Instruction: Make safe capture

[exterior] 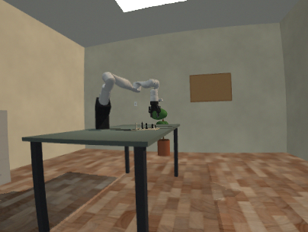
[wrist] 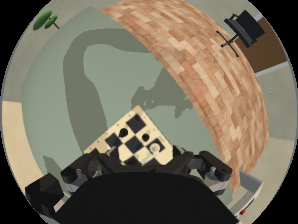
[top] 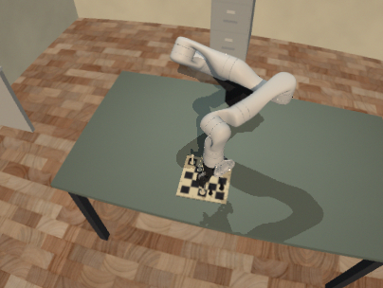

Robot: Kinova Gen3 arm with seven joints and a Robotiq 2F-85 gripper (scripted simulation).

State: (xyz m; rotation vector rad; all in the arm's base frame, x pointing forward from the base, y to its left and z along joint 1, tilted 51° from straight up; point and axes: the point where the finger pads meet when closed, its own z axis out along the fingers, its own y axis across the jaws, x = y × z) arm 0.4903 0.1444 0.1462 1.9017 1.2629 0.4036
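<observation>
My hand is 100 mm above the black piece. The rest, counted from my hand: white chess piece (140 mm behind, 110 mm to the right, 80 mm below); chessboard (70 mm behind, 40 mm to the right, 110 mm below); white piece (30 mm to the right, 80 mm below).
</observation>
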